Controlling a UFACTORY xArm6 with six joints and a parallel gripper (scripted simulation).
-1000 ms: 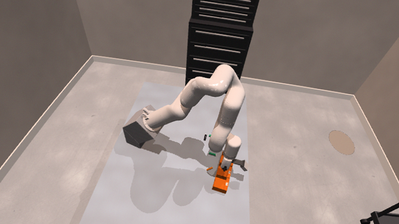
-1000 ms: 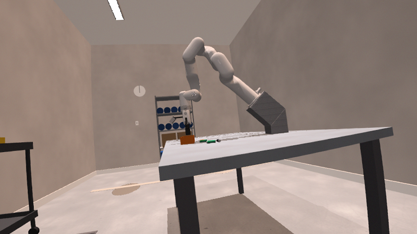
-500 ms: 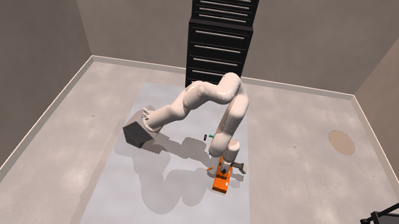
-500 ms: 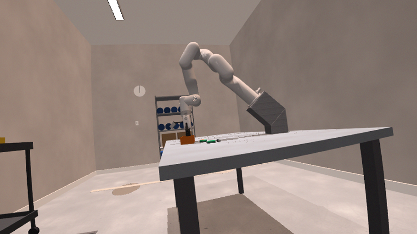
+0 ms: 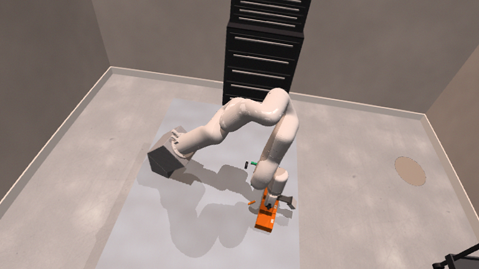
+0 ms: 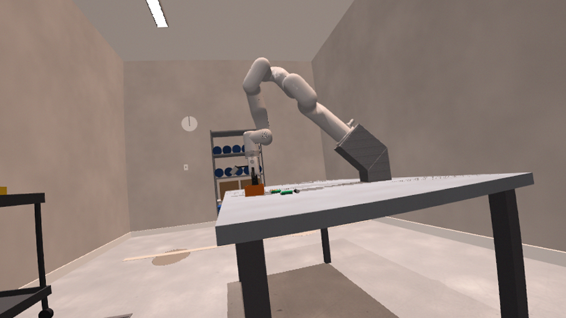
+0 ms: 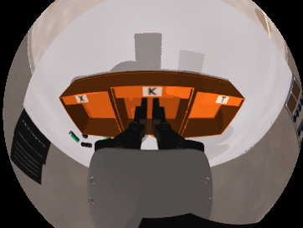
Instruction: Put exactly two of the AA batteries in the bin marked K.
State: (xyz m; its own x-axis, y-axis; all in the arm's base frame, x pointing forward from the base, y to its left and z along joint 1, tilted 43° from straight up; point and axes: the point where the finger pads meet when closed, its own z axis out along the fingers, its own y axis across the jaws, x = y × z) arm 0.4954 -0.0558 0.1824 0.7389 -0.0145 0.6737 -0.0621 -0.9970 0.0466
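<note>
Now: the orange bin row 1 cm below my hand. The rest, counted from my hand: dark AA battery 17 cm behind, 23 cm to the left, 3 cm below; then small orange piece 9 cm behind, 3 cm below.
</note>
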